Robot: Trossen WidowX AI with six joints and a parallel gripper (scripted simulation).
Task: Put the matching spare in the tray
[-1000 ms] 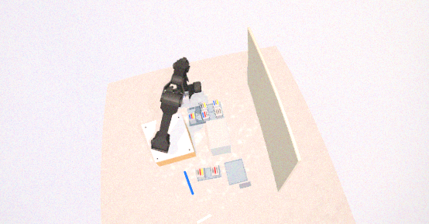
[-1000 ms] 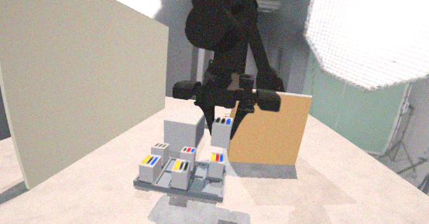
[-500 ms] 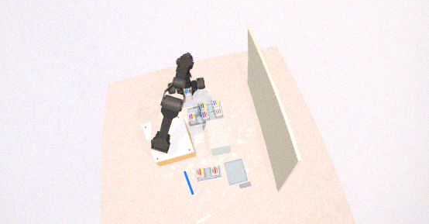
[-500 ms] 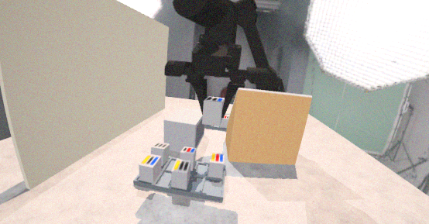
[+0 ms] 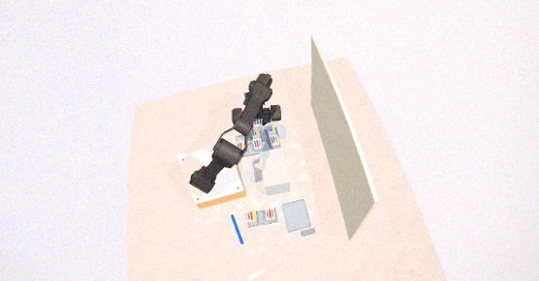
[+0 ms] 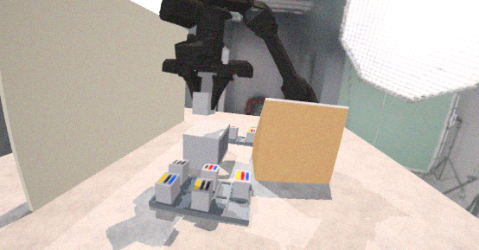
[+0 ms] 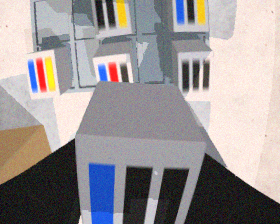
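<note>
Now: gripper tip 4 cm short of the grey tray, 35 cm to the left of it and 19 cm above it. The rest, counted from my gripper tip: grey mounted unit (1 cm ahead, 14 cm to the right, 14 cm below); blue pen (21 cm behind, 34 cm to the right, 18 cm below); tall beige panel (25 cm ahead, 18 cm to the right, 3 cm above).
</note>
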